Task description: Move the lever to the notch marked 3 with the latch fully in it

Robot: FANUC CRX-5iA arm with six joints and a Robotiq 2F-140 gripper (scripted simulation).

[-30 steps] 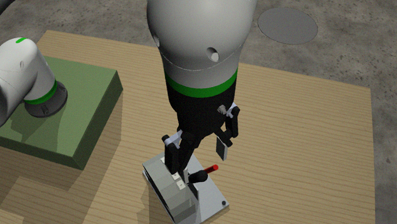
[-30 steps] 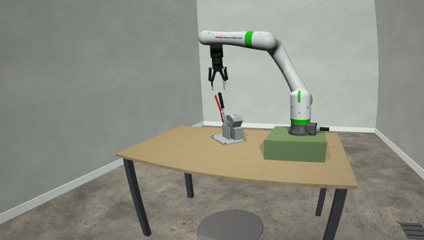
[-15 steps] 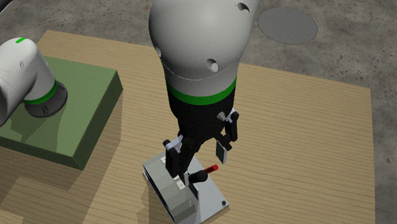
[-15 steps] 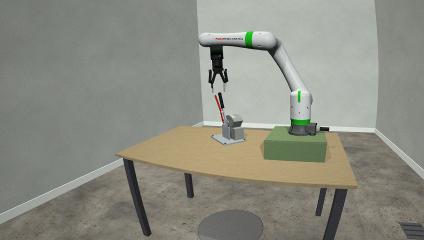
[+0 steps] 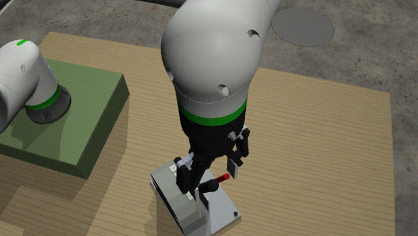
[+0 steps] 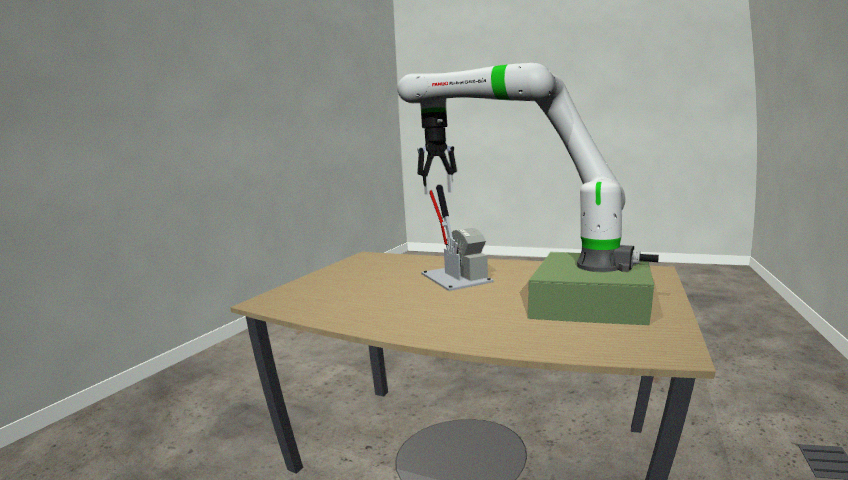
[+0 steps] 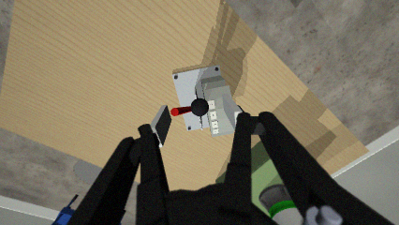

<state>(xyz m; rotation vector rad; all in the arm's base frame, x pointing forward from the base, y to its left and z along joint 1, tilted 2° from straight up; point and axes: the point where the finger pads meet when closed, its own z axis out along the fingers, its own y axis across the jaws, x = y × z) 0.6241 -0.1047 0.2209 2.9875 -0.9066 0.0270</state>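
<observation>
Right now my hand is 13 cm above the red bar, 4 cm to the right of it and 3 cm past it.
</observation>
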